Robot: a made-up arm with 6 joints. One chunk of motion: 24 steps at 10 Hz.
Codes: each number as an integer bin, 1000 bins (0 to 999) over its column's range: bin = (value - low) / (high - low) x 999, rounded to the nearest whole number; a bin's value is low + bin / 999 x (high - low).
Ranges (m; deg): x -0.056..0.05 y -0.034..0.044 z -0.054..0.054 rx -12..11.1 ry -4.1..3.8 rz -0.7..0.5
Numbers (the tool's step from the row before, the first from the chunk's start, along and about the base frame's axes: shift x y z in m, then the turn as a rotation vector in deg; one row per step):
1: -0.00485 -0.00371 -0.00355 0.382 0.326 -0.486
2: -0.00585 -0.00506 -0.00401 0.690 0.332 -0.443
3: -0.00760 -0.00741 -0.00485 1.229 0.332 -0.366
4: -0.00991 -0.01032 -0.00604 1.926 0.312 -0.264
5: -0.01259 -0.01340 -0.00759 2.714 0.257 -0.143
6: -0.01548 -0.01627 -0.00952 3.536 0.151 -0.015
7: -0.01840 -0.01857 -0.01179 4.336 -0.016 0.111
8: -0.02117 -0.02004 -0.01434 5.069 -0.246 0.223
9: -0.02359 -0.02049 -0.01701 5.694 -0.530 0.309
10: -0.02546 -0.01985 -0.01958 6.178 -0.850 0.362
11: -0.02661 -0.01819 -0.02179 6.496 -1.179 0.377
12: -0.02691 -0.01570 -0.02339 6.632 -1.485 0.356
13: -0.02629 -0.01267 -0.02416 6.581 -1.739 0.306
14: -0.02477 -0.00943 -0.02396 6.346 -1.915 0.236
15: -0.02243 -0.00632 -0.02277 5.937 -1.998 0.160
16: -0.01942 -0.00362 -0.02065 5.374 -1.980 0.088
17: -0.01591 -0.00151 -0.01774 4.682 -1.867 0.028
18: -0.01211 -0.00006 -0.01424 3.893 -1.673 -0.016
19: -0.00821 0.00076 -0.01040 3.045 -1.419 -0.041
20: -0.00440 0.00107 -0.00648 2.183 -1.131 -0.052
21: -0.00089 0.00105 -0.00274 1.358 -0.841 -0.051
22: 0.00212 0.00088 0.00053 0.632 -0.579 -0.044
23: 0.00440 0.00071 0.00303 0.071 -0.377 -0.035
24: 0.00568 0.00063 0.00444 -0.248 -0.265 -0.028
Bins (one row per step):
1: 482 388 467 535 560 178
2: 473 371 462 549 560 214
3: 456 341 455 572 560 278
4: 434 303 444 602 558 363
5: 409 264 429 636 551 464
6: 382 227 411 672 538 570
7: 354 198 390 706 516 675
8: 328 179 367 738 487 768
9: 305 173 342 765 451 840
10: 288 181 318 786 411 884
11: 277 202 298 800 369 897
12: 274 234 283 806 331 879
13: 280 273 276 804 299 837
14: 294 315 278 793 276 779
15: 316 355 289 776 266 716
16: 345 389 308 751 268 656
17: 378 416 335 721 282 606
18: 414 435 368 687 307 569
19: 450 445 403 651 339 549
20: 486 449 440 613 375 539
21: 519 449 474 578 412 540
22: 548 447 504 546 445 546
23: 569 445 528 522 471 554
24: 581 444 541 508 485 559

